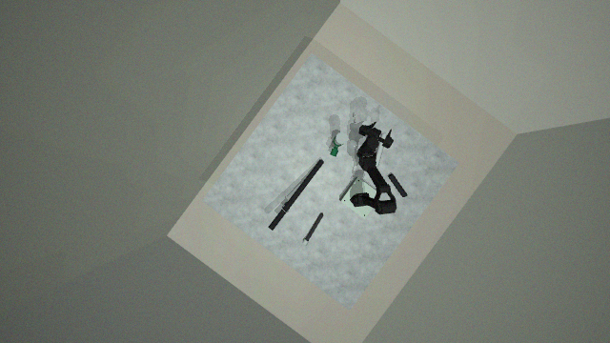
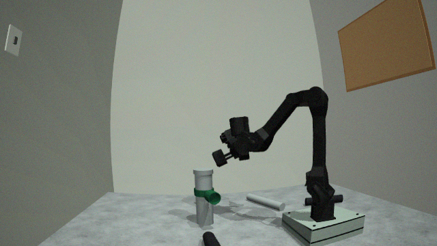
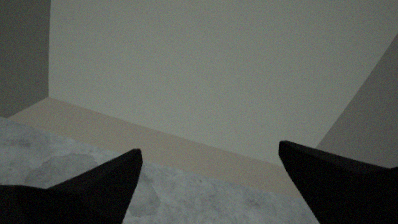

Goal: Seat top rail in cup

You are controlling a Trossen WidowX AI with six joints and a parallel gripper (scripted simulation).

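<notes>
Right now the green rail-end cup is 80 mm ahead of my gripper tip, 270 mm to the left of it and 120 mm below it. The rest, counted from my gripper tip: screw-like bit 150 mm ahead, 10 mm to the right, 240 mm below; then light grey tube 140 mm behind, 10 mm to the left, 230 mm below; then short black cylinder 400 mm behind, 80 mm to the left, 230 mm below.
</notes>
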